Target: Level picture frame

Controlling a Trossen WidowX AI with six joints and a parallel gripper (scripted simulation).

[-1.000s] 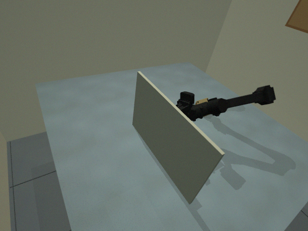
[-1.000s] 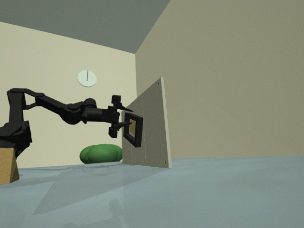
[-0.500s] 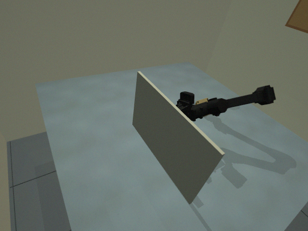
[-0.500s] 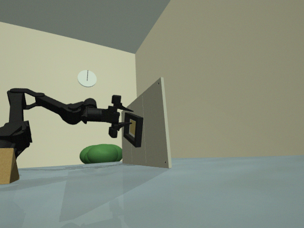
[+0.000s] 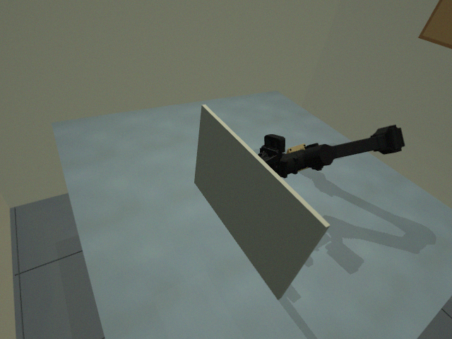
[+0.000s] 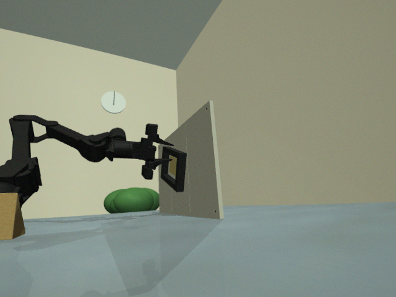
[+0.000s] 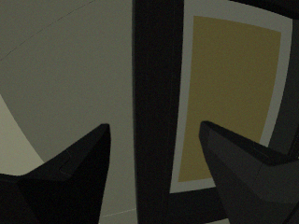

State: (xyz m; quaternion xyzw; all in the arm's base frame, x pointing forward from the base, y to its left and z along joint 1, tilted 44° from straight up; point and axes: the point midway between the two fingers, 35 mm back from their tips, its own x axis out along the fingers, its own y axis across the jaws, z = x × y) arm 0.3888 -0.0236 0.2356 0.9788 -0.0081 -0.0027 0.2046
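Now: the picture frame 50 mm below my gripper tip, 20 mm to the left of it and 10 mm ahead of it. Round my gripper tip: wall panel 60 mm below, 20 mm ahead.
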